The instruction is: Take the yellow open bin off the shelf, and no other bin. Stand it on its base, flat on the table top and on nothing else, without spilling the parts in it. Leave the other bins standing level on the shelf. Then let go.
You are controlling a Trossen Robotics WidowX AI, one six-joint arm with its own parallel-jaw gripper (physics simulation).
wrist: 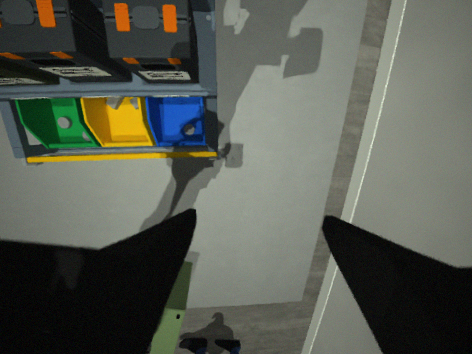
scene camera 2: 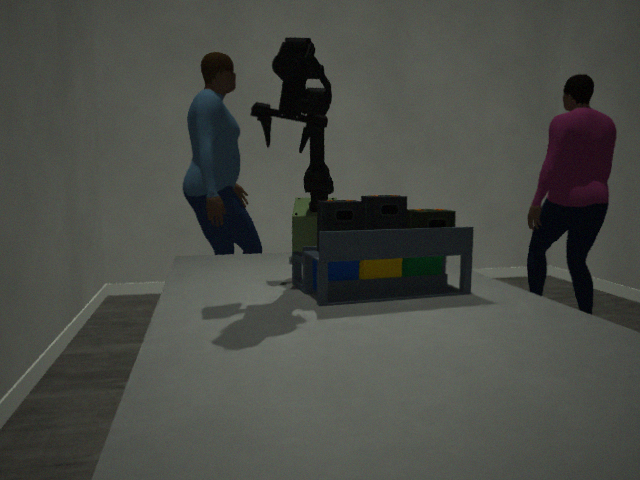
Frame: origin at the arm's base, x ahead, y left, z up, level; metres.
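Where they show: gripper, between the fingertips: (wrist: 259, 219) (scene camera 2: 284, 150).
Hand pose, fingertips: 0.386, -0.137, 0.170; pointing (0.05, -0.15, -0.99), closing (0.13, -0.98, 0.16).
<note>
After its pixels a point has its place, as x, y, z.
The yellow open bin (scene camera 2: 380, 268) @[0.501, 0.086, -0.115] (wrist: 120, 125) @[0.405, 0.100, -0.164] stands in the low shelf (scene camera 2: 395, 241) @[0.589, 0.097, -0.038] (wrist: 208, 107) @[0.469, -0.088, -0.087], between the green bin (scene camera 2: 422, 266) (wrist: 59, 122) and the blue bin (scene camera 2: 343, 271) @[0.515, -0.007, -0.118] (wrist: 175, 120) @[0.435, -0.017, -0.163]. Grey parts lie at its inner end in the wrist view; the blue and green bins hold parts too. My gripper (scene camera 2: 284, 149) @[0.386, -0.137, 0.170] (wrist: 259, 219) @[0.386, -0.137, 0.170] is open and empty, fingers pointing down, high above the table and the shelf. In the wrist view the bins are beyond the fingertips, up and to the left. Part of the yellow bin is hidden under the upper board.
Dark cases with orange latches (scene camera 2: 384, 211) (wrist: 150, 35) stand on the shelf's top. A yellow strip (wrist: 122, 157) @[0.347, 0.070, -0.108] runs along its front edge. A green block (scene camera 2: 303, 227) @[0.052, -0.058, -0.062] (wrist: 172, 320) @[0.028, -0.069, -0.016] stands by the arm's base. The grey table (scene camera 2: 361, 387) @[1.043, -0.074, -0.173] (wrist: 270, 225) @[0.190, -0.303, -0.172] bears the arm's shadow. Two people stand beyond it.
</note>
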